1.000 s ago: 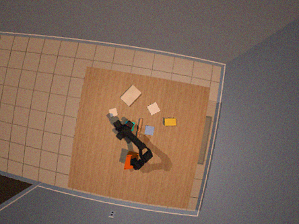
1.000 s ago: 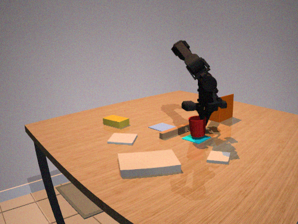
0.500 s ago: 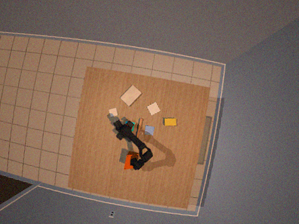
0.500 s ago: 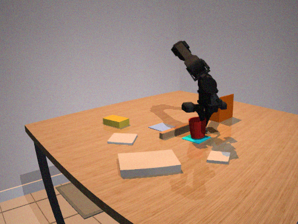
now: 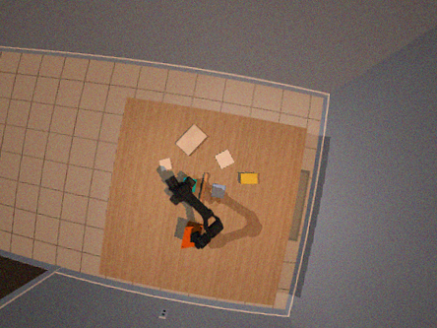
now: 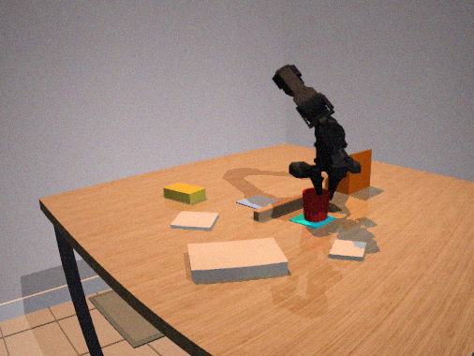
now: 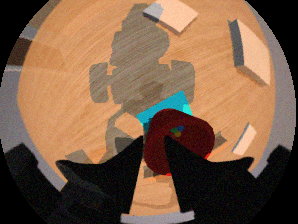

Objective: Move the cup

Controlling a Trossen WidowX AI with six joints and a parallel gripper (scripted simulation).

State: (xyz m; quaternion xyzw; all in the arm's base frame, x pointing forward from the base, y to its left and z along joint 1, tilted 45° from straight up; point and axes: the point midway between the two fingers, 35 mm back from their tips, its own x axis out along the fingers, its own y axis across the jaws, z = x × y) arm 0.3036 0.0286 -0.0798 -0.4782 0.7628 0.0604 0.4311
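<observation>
My gripper tip is 20 mm short of the dark red cup, 20 mm to the left of it and 10 mm above it. The rest, counted from my gripper tip: grey-blue pad (10 mm behind, 220 mm to the right, 60 mm below); then low wooden bar (10 mm ahead, 120 mm to the right, 40 mm below); then small tan tile (160 mm ahead, 150 mm to the left, 40 mm below).
</observation>
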